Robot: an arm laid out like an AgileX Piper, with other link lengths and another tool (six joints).
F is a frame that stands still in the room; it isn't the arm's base.
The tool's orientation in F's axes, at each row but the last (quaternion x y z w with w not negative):
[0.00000, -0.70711, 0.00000, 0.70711]
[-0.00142, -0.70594, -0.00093, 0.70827]
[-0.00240, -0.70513, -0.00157, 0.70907]
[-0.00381, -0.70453, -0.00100, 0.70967]
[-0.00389, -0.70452, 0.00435, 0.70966]
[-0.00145, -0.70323, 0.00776, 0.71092]
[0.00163, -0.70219, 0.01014, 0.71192]
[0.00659, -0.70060, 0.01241, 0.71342]
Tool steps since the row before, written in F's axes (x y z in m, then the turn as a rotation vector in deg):
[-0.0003, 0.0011, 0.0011, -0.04, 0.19, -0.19]
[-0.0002, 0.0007, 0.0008, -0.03, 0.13, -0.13]
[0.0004, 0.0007, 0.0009, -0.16, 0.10, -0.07]
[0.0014, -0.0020, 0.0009, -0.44, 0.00, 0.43]
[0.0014, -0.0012, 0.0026, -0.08, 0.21, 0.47]
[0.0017, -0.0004, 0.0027, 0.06, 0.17, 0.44]
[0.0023, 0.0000, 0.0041, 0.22, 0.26, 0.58]
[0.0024, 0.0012, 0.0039, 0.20, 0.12, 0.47]
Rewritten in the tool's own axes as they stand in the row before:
[0.0011, 0.0011, 0.0003, -0.19, 0.19, 0.04]
[0.0008, 0.0007, 0.0002, -0.13, 0.13, 0.03]
[0.0009, 0.0007, -0.0004, -0.07, 0.10, 0.16]
[0.0009, -0.0020, -0.0014, 0.43, 0.00, 0.44]
[0.0026, -0.0012, -0.0014, 0.47, 0.20, 0.08]
[0.0027, -0.0005, -0.0017, 0.44, 0.16, -0.06]
[0.0041, -0.0001, -0.0022, 0.59, 0.25, -0.22]
[0.0040, 0.0011, -0.0024, 0.47, 0.11, -0.19]

